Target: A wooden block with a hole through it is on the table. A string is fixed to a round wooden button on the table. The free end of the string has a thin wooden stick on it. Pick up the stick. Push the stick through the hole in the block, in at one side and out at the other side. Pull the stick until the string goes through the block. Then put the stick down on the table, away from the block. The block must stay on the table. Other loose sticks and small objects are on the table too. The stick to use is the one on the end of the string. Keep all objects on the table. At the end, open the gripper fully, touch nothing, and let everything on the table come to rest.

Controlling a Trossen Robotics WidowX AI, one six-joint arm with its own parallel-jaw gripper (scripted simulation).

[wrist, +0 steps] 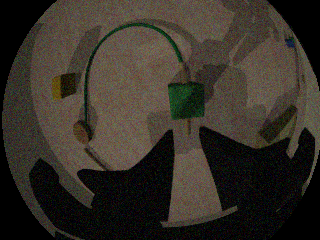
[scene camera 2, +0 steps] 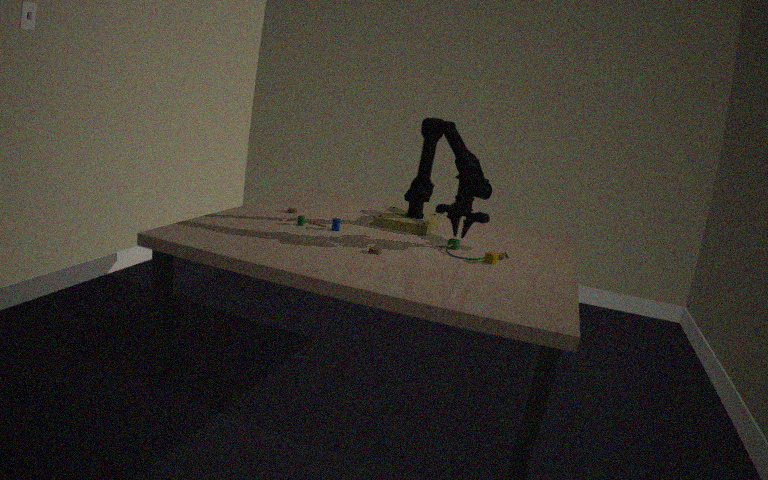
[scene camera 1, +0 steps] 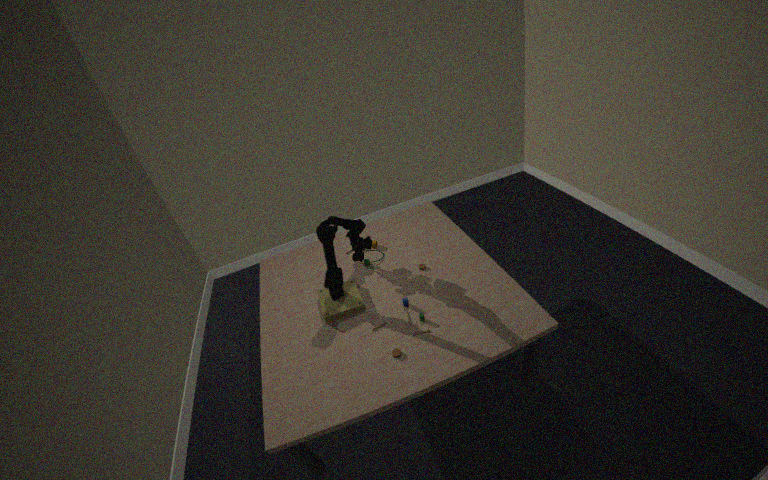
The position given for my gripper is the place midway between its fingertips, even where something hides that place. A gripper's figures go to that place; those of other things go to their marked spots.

Labels:
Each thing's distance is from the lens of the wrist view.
my gripper point(wrist: 186, 132): 0.10 m
green block point(wrist: 187, 100): 0.09 m

